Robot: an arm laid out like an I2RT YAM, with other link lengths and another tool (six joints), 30 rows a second.
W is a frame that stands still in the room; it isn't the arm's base.
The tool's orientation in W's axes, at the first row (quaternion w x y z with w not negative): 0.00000 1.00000 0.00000 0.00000
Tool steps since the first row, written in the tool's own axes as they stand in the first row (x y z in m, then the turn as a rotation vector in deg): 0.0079 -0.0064 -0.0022 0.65 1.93 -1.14; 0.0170 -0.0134 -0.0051 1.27 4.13 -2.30; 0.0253 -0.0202 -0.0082 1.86 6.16 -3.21; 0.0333 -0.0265 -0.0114 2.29 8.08 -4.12; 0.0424 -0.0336 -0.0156 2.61 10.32 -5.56; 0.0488 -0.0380 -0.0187 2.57 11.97 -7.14; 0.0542 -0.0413 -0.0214 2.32 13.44 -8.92; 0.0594 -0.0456 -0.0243 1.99 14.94 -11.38
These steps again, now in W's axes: 0.0079 0.0064 0.0022 0.65 -1.93 1.14; 0.0170 0.0134 0.0051 1.27 -4.13 2.30; 0.0253 0.0202 0.0082 1.86 -6.16 3.21; 0.0333 0.0265 0.0114 2.29 -8.08 4.12; 0.0424 0.0336 0.0156 2.61 -10.32 5.56; 0.0488 0.0380 0.0187 2.57 -11.97 7.14; 0.0542 0.0413 0.0214 2.32 -13.44 8.92; 0.0594 0.0456 0.0243 1.99 -14.94 11.38
